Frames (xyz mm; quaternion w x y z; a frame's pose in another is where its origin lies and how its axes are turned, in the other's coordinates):
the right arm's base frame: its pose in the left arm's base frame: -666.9 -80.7 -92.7 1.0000 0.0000 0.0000 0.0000
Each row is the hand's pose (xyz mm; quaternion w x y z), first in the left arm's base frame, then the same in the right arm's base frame.
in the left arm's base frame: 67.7 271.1 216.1 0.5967 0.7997 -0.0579 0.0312
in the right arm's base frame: 734.6 351.8 308.8 0.5967 0.7997 -0.0579 0.0312
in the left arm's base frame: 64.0 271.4 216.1 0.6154 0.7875 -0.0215 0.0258
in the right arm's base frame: 730.9 352.1 308.8 0.6154 0.7875 -0.0215 0.0258
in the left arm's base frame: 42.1 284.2 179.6 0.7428 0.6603 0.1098 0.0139
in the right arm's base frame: 709.0 364.9 272.3 0.7428 0.6603 0.1098 0.0139
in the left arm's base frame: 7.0 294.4 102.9 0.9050 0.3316 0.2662 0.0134
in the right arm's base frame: 673.9 375.1 195.6 0.9050 0.3316 0.2662 0.0134
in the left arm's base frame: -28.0 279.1 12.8 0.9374 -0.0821 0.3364 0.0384
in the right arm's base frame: 638.9 359.8 105.5 0.9374 -0.0821 0.3364 0.0384
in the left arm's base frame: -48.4 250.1 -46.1 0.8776 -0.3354 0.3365 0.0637
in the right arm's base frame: 618.5 330.8 46.6 0.8776 -0.3354 0.3365 0.0637
